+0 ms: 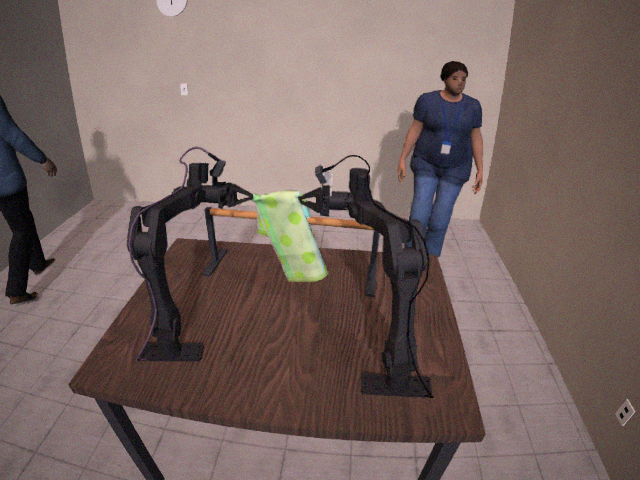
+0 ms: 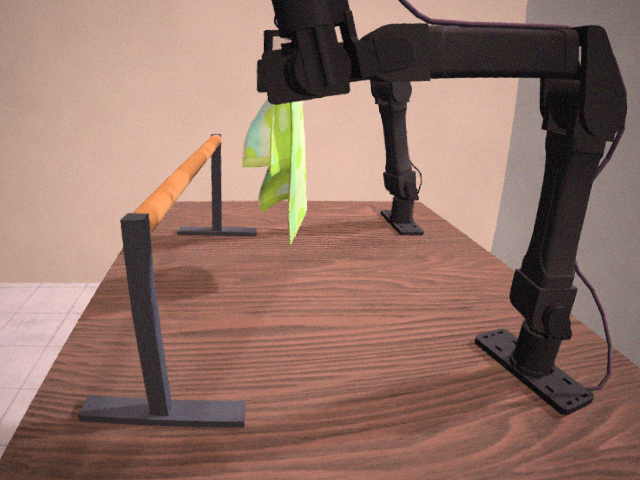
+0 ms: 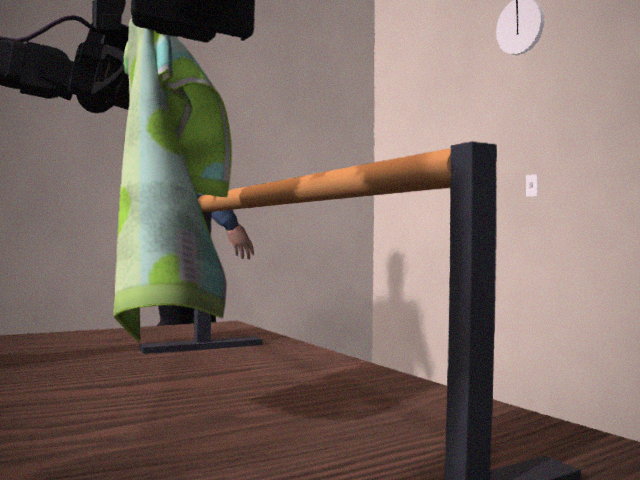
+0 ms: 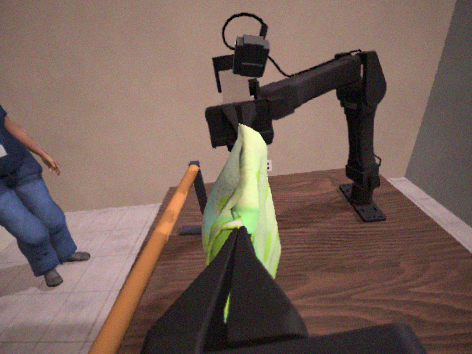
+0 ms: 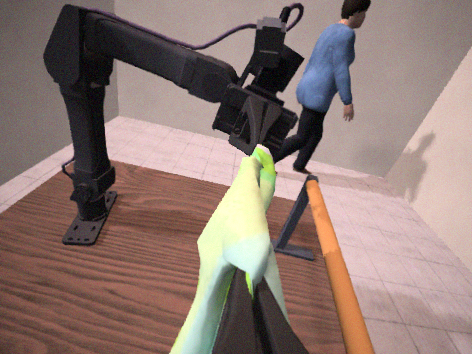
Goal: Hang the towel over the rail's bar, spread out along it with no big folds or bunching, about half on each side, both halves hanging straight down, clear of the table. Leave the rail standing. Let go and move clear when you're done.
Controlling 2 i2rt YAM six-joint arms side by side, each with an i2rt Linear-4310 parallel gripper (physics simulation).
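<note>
The green and pale dotted towel [image 1: 292, 232] [image 2: 281, 160] [image 3: 160, 206] [image 4: 245, 200] [image 5: 235, 225] hangs in the air from both grippers, on the robot side of the bar and higher than it, clear of the table. Its rear part is folded and shorter than the front part. My left gripper [image 1: 253, 197] [image 4: 242, 233] is shut on one upper corner area. My right gripper [image 1: 300, 198] [image 5: 245, 271] is shut on the other end of the towel's top edge. The rail's wooden bar [image 1: 341, 222] [image 2: 180, 178] [image 3: 330, 180] [image 4: 150, 255] [image 5: 335, 265] is bare and the rail stands upright.
The rail's end posts [image 2: 142, 310] [image 3: 471, 310] stand on flat feet near the far edge of the wooden table [image 1: 258, 361] [image 2: 361, 361]. Both arms' bases are bolted at the near side. Two people [image 1: 447, 144] [image 1: 20, 206] stand beyond the table.
</note>
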